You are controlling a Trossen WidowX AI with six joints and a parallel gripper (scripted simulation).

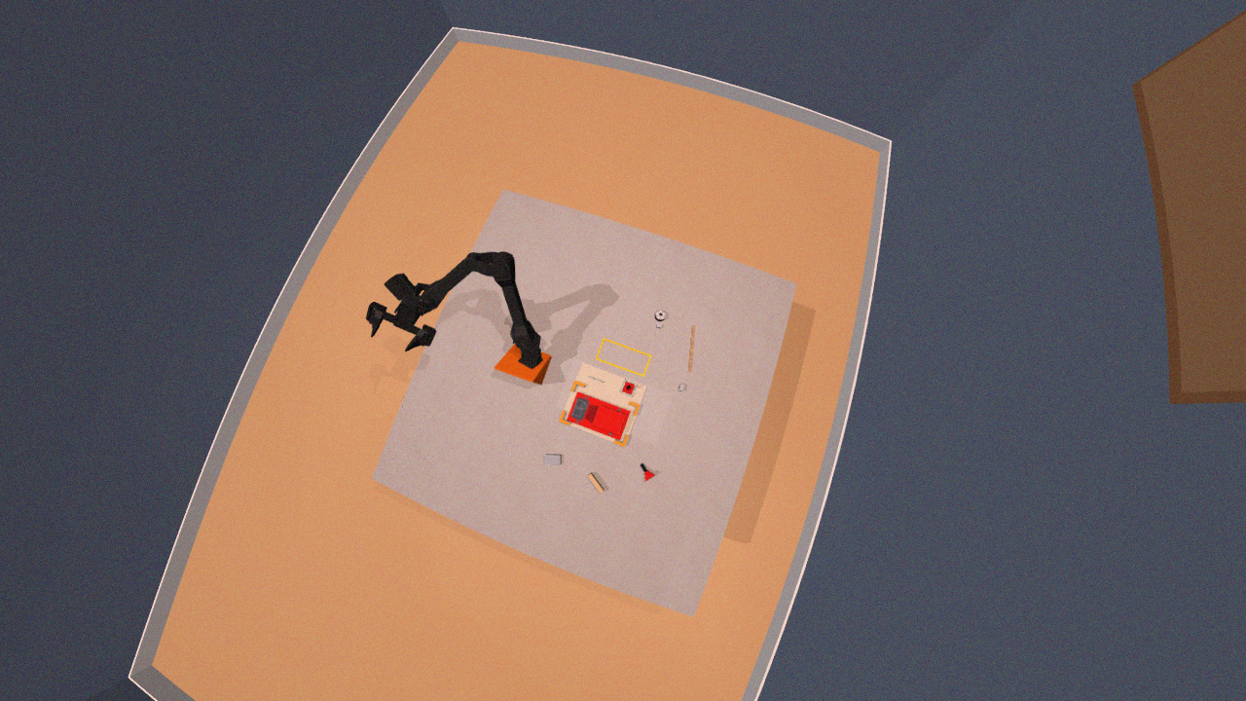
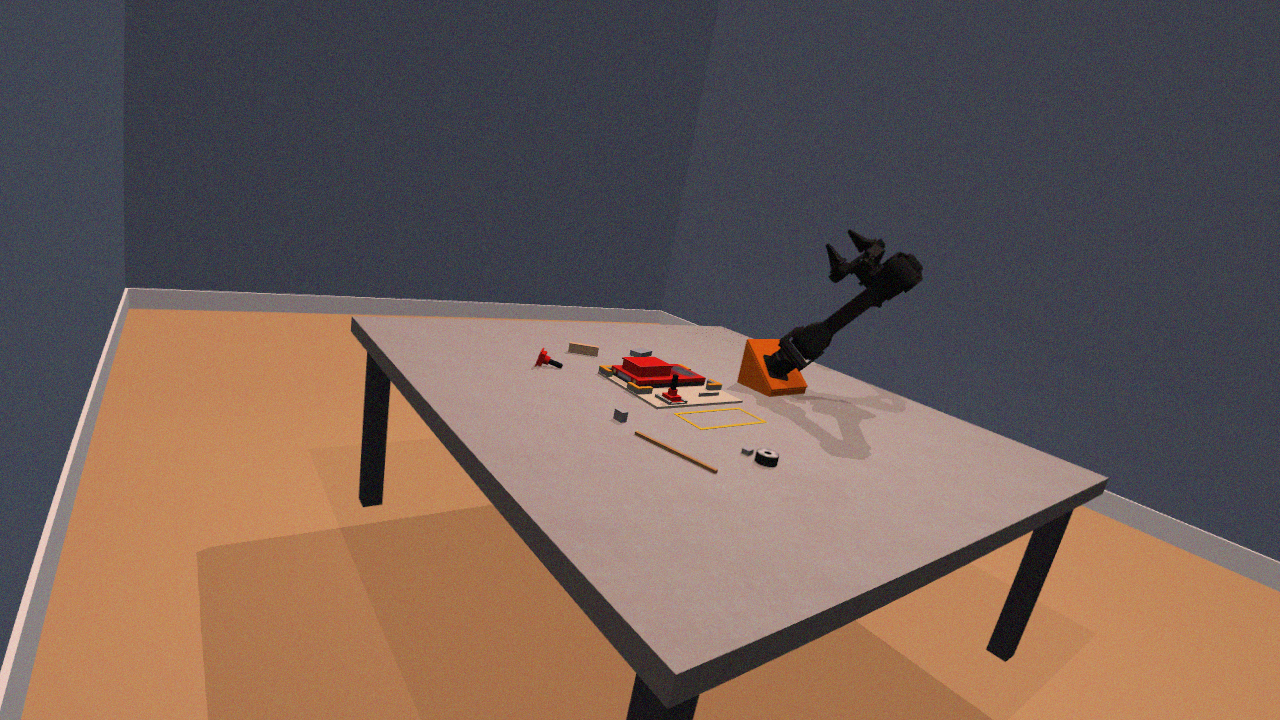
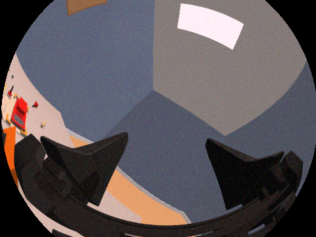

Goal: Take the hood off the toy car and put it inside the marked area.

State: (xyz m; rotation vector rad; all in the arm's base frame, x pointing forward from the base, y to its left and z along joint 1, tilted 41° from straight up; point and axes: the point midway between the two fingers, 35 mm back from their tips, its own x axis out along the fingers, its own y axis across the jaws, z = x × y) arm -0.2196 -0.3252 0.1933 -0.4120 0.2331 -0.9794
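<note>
My gripper tip is now 60 cm short of the red hood, 9 cm to the right of it and 36 cm above it. Round my gripper tip: tan block: 66 cm ahead, 12 cm to the right, 39 cm below; then thin wooden stick: 74 cm ahead, 46 cm to the left, 40 cm below; then white wheel: 58 cm ahead, 52 cm to the left, 39 cm below.
</note>
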